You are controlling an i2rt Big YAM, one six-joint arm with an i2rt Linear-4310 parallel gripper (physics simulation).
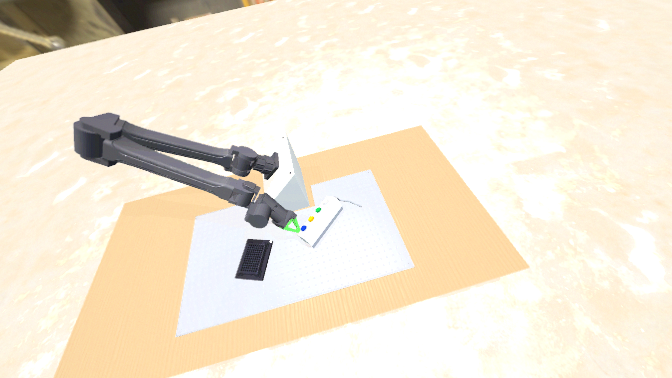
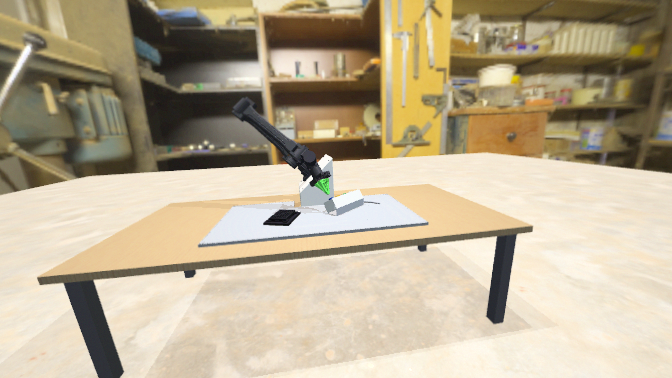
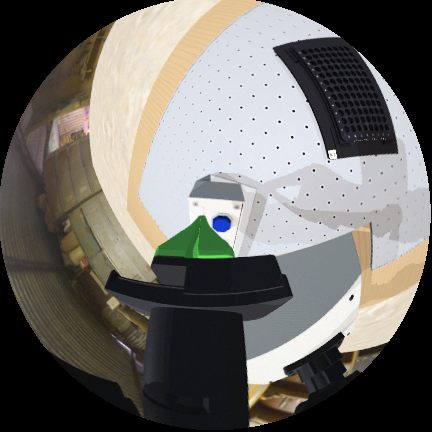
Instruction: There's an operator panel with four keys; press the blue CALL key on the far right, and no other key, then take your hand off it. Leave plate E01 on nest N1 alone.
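Frame: origin at the arm's base, x down, y left, z ahead, level; centimetres.
Seen in the pictures: gripper, fingertip midpoint: (image 1: pixel 299 231) (image 2: pixel 328 194) (image 3: pixel 202 219); arm's base at its link origin: (image 1: pixel 272 166) (image 3: pixel 313 355).
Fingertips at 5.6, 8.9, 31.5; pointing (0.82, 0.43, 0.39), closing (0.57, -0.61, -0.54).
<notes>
Pixels of each thing's middle, then the offset from my fingertips to it, as dx, dy, dz. "*": a spot on its surface instead. Level surfaces: height alone.
- white operator panel at the middle of its body: (image 3: pixel 214 241) (image 1: pixel 319 219) (image 2: pixel 344 200) +5.5, +8.1, -5.9
- yellow key at the middle of its body: (image 1: pixel 311 219) +3.3, +4.8, -5.7
- green key at the middle of its body: (image 1: pixel 318 210) +3.3, +8.3, -9.2
- black plate at the middle of its body: (image 1: pixel 253 258) (image 2: pixel 282 215) +7.7, -22.1, +4.4
- thin cable at a spot on its surface: (image 2: pixel 372 202) * +9.3, +24.2, -12.3
- pale perforated board at its surface level: dx +9.6
- wooden table at its surface level: dx +10.9
The white operator panel (image 1: pixel 325 224) (image 2: pixel 347 202) (image 3: pixel 212 206) has a sloped key face. Its blue key (image 1: pixel 303 228) (image 3: pixel 221 223) is at the end nearest my gripper. A yellow key (image 1: pixel 311 218) and a green key (image 1: pixel 318 210) follow along it; I cannot make out the fourth key. My gripper (image 1: pixel 299 231) (image 2: pixel 328 193) (image 3: pixel 202 219) is shut and empty, its green tips pointing down just above the blue key's end, apart from the key. The black plate (image 1: pixel 255 257) (image 2: pixel 283 216) (image 3: pixel 350 90) lies flat on its black nest (image 3: pixel 362 149).
A white angled block (image 1: pixel 291 192) (image 2: pixel 317 195) stands close behind my gripper. A thin cable (image 1: pixel 351 203) (image 2: pixel 372 202) runs from the panel's far end. The panel and nest rest on a pale perforated board (image 1: pixel 350 255) (image 2: pixel 395 215) on the wooden table (image 1: pixel 450 225) (image 2: pixel 465 215).
</notes>
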